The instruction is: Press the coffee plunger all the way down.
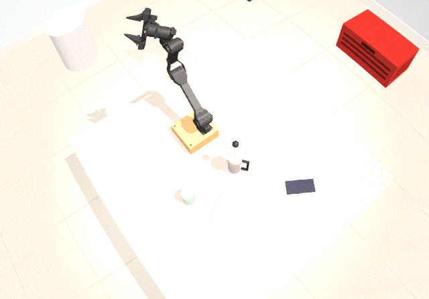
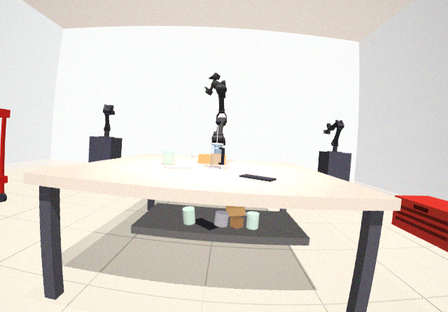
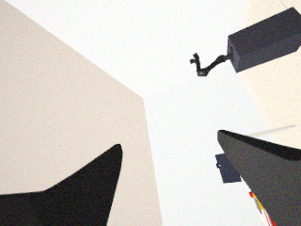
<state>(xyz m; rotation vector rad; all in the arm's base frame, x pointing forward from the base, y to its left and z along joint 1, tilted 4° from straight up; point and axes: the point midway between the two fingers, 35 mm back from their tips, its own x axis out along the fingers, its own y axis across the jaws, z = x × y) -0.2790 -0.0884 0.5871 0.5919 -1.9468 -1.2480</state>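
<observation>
My gripper tip is 590 mm short of the coffee press, 510 mm above it and 150 mm to the right of it.
</observation>
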